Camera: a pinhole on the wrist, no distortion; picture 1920 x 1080 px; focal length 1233.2 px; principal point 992.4 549.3 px. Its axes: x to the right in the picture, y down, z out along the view. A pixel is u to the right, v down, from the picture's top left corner.
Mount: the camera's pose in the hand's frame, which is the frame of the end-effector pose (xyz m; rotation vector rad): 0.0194 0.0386 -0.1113 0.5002 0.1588 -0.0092
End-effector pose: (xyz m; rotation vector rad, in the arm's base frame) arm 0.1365 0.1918 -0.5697 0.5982 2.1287 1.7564
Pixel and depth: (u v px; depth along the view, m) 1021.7 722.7 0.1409
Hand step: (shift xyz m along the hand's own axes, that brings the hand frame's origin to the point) 0.0447 -0.0113 0.0196
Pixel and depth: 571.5 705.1 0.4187
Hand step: -0.0567 -0.1195 0.2983
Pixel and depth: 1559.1 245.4 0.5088
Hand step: 0.3203 -0.3078 0.2333
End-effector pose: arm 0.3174 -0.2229 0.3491 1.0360 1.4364 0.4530
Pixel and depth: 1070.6 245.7 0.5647
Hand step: 0.1325 -0.3524 0.3056
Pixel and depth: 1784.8 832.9 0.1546
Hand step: 0.1423 -0.0012 0.0242
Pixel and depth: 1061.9 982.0 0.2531
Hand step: 0.0755 -0.0041 0.1479
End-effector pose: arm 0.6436 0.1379 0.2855 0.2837 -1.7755 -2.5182
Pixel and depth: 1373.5 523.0 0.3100
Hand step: 0.1600 -0.1126 0.1391
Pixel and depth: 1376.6 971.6 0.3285
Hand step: 0.1749 -0.0167 0.2109
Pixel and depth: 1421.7 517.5 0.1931
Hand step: 0.1144 -0.0561 0.0431
